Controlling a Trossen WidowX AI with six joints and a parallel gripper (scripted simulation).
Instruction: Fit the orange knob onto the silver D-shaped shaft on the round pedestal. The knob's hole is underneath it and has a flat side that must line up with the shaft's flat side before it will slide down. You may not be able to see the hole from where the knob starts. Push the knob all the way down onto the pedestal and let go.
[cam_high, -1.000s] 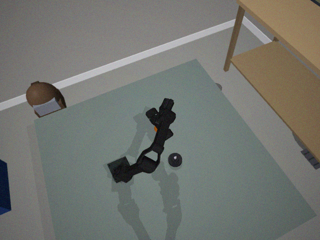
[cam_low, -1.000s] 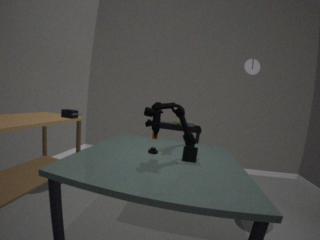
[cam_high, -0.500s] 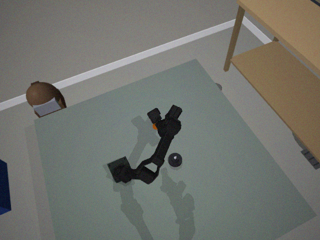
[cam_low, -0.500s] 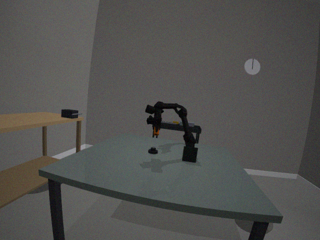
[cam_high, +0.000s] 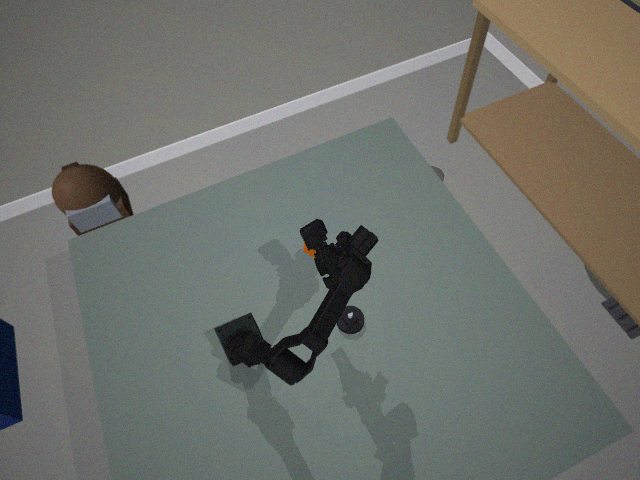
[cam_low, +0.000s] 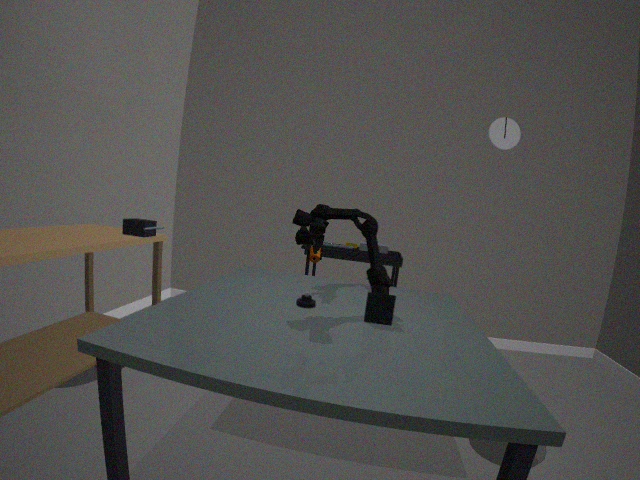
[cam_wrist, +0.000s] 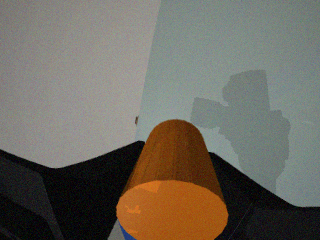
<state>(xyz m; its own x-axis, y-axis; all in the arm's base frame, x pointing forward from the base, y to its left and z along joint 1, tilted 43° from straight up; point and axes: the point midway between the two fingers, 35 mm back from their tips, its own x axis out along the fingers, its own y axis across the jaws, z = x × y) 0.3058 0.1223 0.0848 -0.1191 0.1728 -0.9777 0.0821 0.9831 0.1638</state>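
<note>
Right now the orange knob is 3 cm to the right of my gripper tip and 2 cm above it. From my gripper tip the other things lie so: dark round pedestal 2 cm ahead, 16 cm to the right, 21 cm below.
</note>
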